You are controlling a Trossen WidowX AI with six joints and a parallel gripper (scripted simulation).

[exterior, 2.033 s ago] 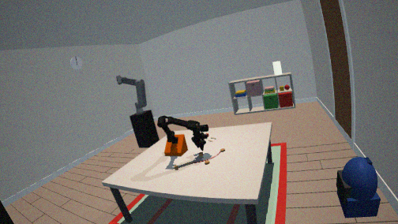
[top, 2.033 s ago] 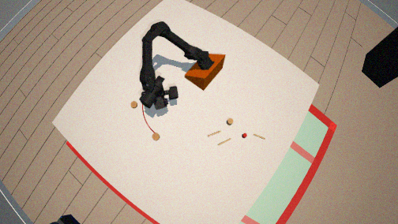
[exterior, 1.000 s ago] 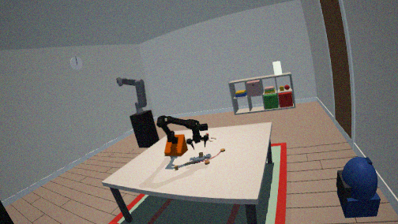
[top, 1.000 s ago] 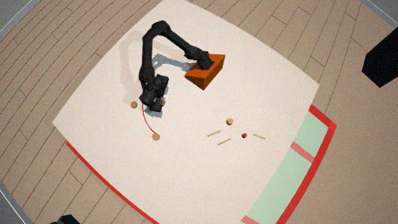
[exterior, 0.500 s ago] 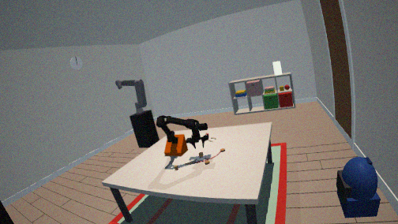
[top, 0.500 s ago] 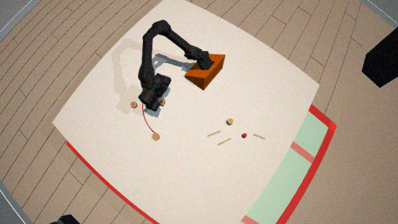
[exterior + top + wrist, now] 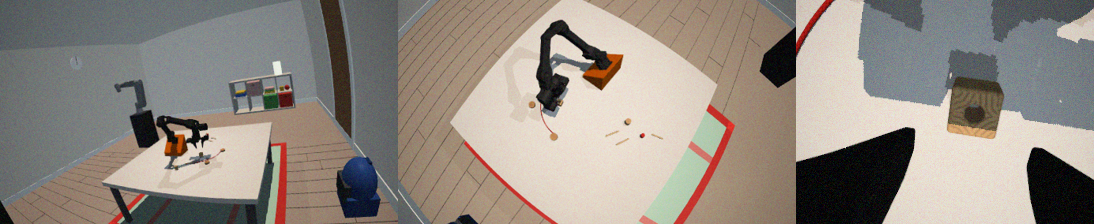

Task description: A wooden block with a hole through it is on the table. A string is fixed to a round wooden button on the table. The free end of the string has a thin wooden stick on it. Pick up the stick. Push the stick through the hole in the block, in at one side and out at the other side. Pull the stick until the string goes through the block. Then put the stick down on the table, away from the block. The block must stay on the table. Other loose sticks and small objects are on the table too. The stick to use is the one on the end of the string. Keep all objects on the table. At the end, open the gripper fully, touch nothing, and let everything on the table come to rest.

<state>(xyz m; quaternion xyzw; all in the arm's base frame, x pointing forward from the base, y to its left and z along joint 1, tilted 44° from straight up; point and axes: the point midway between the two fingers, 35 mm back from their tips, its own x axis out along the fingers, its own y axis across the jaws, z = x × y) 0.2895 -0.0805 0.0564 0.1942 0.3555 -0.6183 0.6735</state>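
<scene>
Right now my gripper tip is 6 cm above the wooden block. The rest, counted from my gripper tip: round wooden button: 17 cm ahead, 9 cm to the left, 7 cm below; then thin wooden stick: 4 cm behind, 13 cm to the right, 7 cm below.
</scene>
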